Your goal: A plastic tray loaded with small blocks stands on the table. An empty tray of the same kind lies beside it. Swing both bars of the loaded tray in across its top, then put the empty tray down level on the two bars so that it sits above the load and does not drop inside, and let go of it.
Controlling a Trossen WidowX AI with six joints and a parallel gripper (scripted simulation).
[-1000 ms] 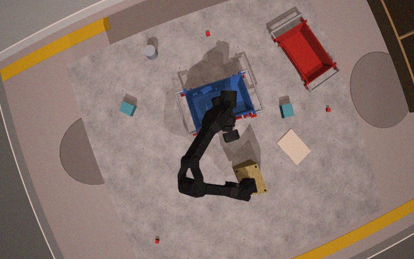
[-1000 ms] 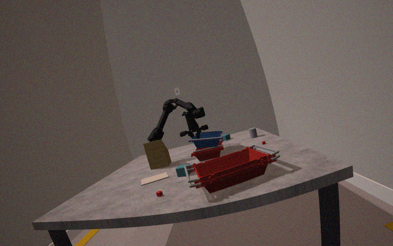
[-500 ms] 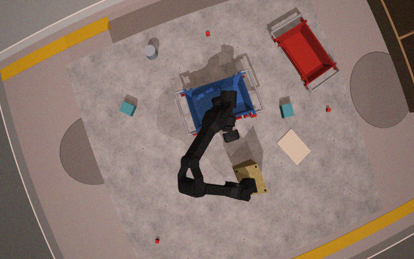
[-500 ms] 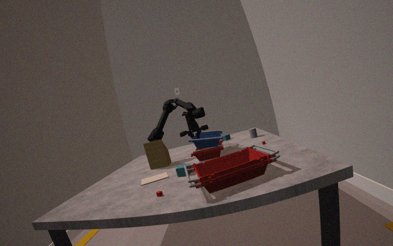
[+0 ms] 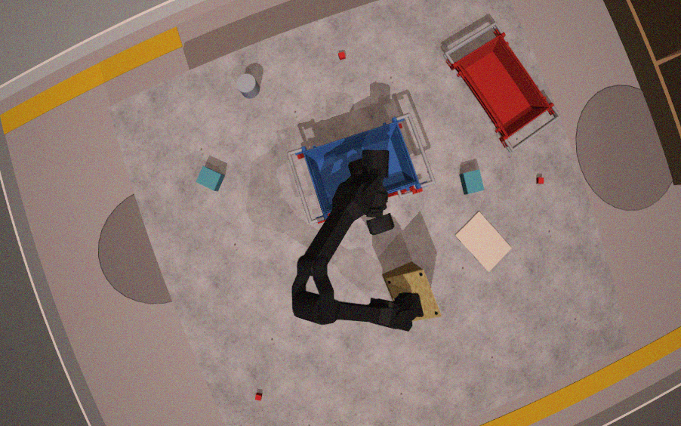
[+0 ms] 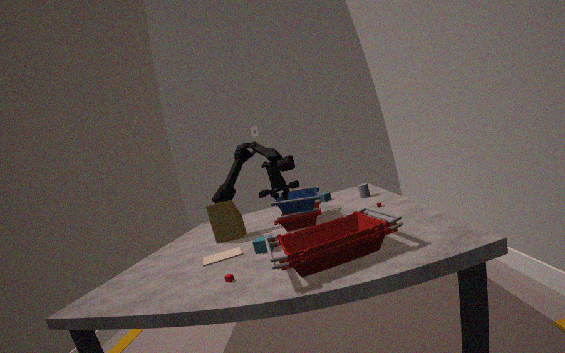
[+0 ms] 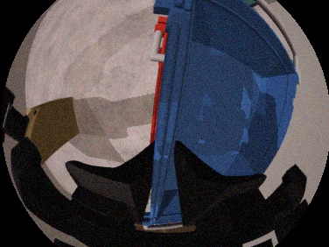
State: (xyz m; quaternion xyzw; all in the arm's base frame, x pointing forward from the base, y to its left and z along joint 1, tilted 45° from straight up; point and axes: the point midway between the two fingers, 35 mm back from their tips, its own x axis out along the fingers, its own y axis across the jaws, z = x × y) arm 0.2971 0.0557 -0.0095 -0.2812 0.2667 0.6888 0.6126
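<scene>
My gripper tip is now 7 cm short of the blue tray and 3 cm below it. From my gripper tip the other things lie so: beige sheet 21 cm behind, 30 cm to the right, 9 cm below; then grey cylinder 39 cm ahead, 25 cm to the left, 5 cm below.
</scene>
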